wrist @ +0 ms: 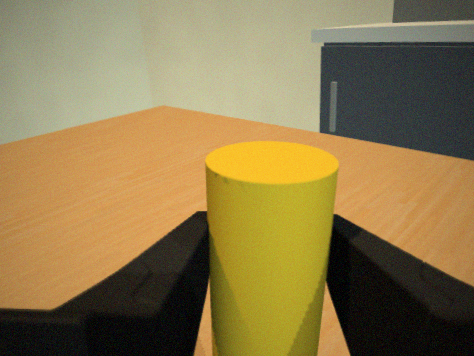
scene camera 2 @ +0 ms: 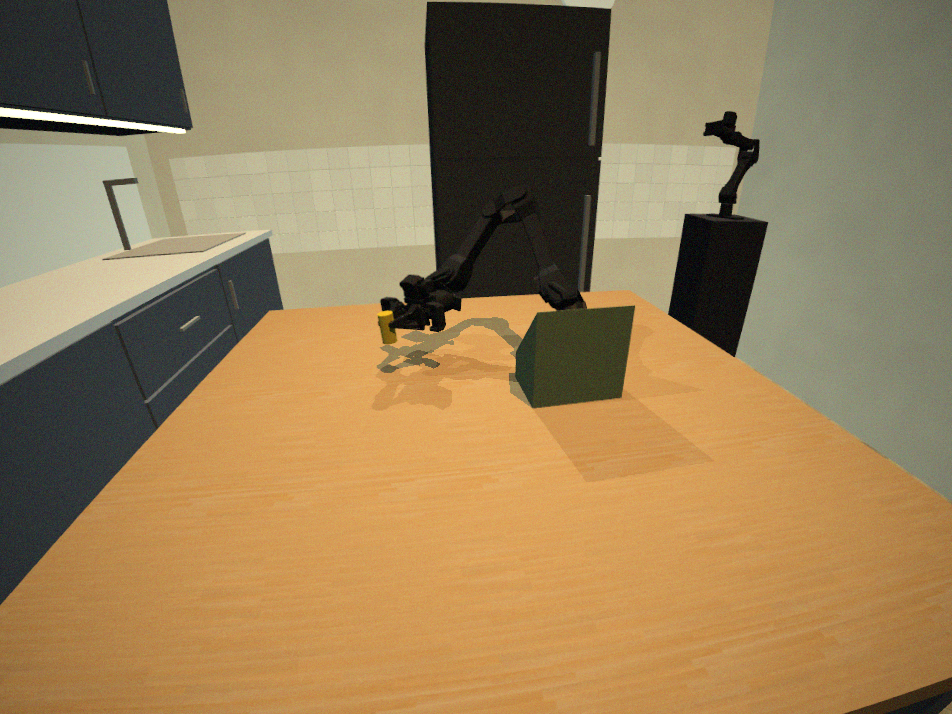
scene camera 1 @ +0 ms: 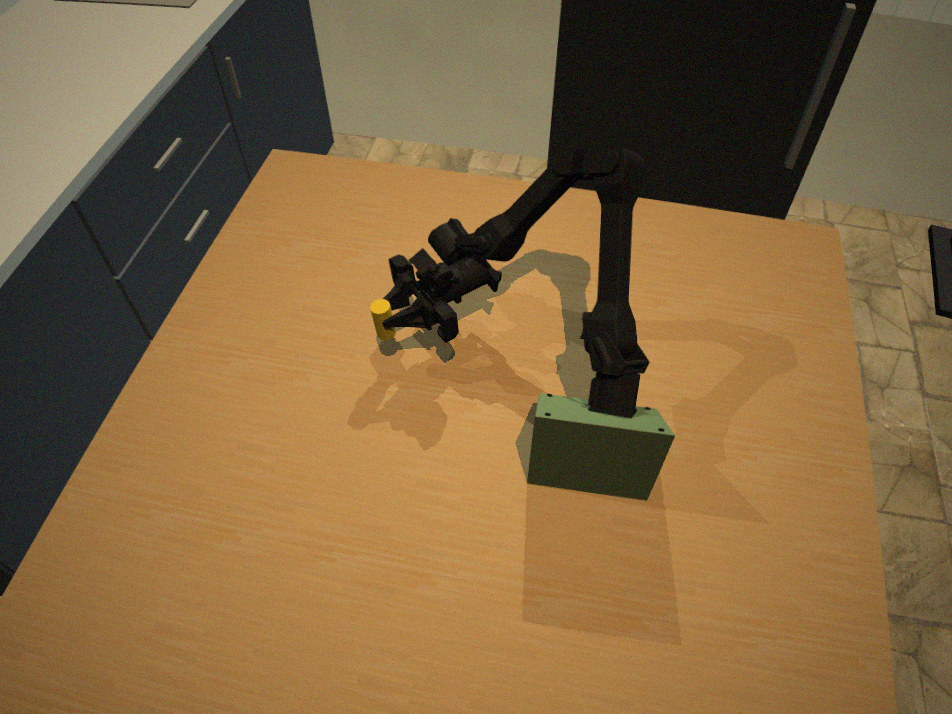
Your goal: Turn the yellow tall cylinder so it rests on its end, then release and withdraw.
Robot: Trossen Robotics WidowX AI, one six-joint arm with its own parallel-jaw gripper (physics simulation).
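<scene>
The yellow tall cylinder stands upright or nearly so between my fingertips, left of centre on the far half of the table. My gripper is shut on it, one finger on each side, and reaches in from the right, close to level. In scene camera view 2 the cylinder's lower end appears a little above the table, apart from the shadow below it. In the wrist view its round top end shows, while its lower end is out of the frame.
The arm rises from a green base block on the wooden table, right of the cylinder. Blue cabinets stand beyond the left edge. A black fridge stands behind the table.
</scene>
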